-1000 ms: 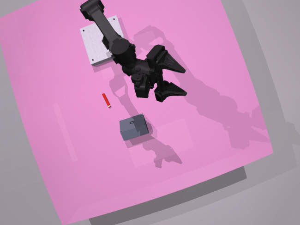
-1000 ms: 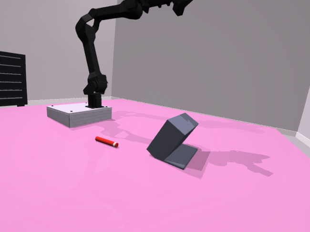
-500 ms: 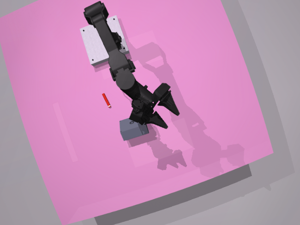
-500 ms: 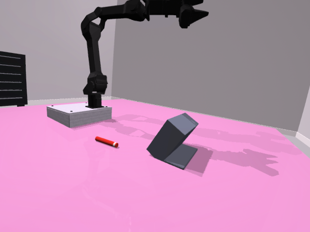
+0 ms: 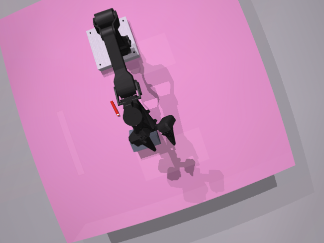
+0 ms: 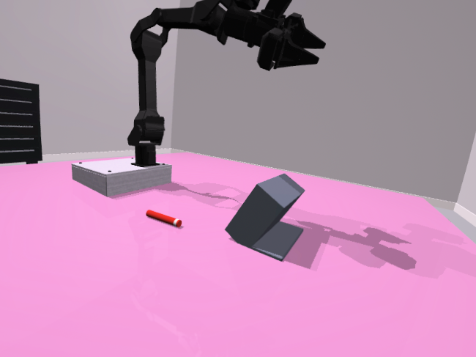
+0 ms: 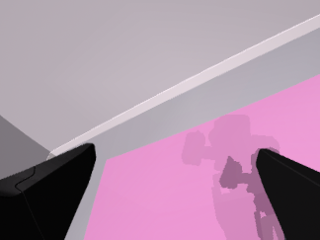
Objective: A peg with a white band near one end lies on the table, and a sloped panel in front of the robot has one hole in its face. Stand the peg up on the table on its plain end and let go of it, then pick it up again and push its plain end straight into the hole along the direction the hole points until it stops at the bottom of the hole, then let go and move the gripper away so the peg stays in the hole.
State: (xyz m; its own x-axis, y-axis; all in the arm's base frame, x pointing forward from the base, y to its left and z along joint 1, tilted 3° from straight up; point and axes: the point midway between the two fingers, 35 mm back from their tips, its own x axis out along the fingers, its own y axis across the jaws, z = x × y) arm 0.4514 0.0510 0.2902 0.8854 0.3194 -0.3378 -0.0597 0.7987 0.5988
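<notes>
Right now my gripper tip is 350 mm above the red peg, 190 mm to the left of it and 190 mm past it. From my gripper tip the other things lie so: grey foot (360 mm below, 90 mm to the right, 10 mm behind); sloped panel (310 mm below, 90 mm to the right, 40 mm behind).
</notes>
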